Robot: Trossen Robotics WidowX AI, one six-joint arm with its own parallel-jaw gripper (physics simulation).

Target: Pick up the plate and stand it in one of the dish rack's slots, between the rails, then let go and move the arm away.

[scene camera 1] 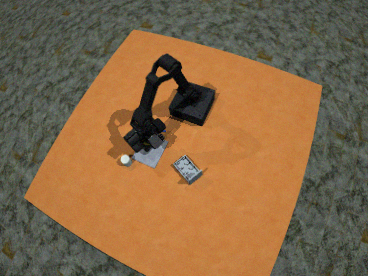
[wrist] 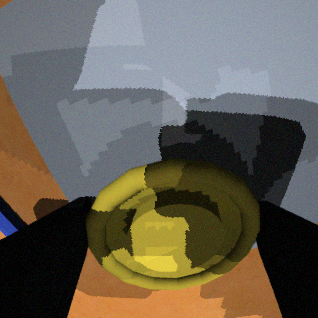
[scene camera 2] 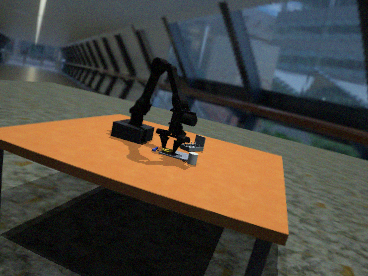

Labels:
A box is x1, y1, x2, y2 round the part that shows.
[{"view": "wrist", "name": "gripper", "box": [0, 196, 317, 317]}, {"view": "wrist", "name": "yellow plate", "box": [85, 158, 259, 289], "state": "gripped by the gripper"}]

